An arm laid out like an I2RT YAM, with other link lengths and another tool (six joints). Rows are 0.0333 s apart.
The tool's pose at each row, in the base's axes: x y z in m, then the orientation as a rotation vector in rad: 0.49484, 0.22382, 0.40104, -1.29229, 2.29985, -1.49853; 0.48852, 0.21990, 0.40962, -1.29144, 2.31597, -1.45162; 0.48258, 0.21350, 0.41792, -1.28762, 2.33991, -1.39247; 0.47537, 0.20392, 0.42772, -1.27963, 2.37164, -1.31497; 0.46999, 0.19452, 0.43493, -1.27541, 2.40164, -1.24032; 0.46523, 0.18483, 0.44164, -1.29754, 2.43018, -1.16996; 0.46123, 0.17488, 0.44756, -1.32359, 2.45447, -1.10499; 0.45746, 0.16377, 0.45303, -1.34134, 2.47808, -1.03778; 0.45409, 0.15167, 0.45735, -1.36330, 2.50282, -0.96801; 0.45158, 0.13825, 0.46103, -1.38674, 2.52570, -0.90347; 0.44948, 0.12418, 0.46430, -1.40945, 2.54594, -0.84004; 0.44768, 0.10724, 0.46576, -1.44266, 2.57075, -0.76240; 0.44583, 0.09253, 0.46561, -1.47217, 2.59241, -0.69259; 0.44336, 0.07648, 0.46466, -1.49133, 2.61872, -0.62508
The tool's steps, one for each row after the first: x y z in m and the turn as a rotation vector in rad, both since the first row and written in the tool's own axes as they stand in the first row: 0.00963, -0.00366, -0.00477, -0.02418, -0.02032, 0.01182; 0.02065, -0.00770, -0.00748, -0.05711, -0.04300, 0.02788; 0.03520, -0.01266, -0.00935, -0.10107, -0.07115, 0.05016; 0.04759, -0.01662, -0.00912, -0.14497, -0.09721, 0.06828; 0.05963, -0.02059, -0.00812, -0.19239, -0.12038, 0.06571; 0.07109, -0.02443, -0.00615, -0.23661, -0.14168, 0.05864; 0.08307, -0.02822, -0.00303, -0.28037, -0.16339, 0.05724; 0.09509, -0.03149, 0.00157, -0.32725, -0.18425, 0.05227; 0.10728, -0.03496, 0.00785, -0.37170, -0.20204, 0.04454; 0.11952, -0.03844, 0.01499, -0.41449, -0.21976, 0.03665; 0.13296, -0.04111, 0.02522, -0.46841, -0.23928, 0.02195; 0.14433, -0.04213, 0.03468, -0.51694, -0.25547, 0.00804; 0.15676, -0.04235, 0.04518, -0.56567, -0.26620, -0.00012
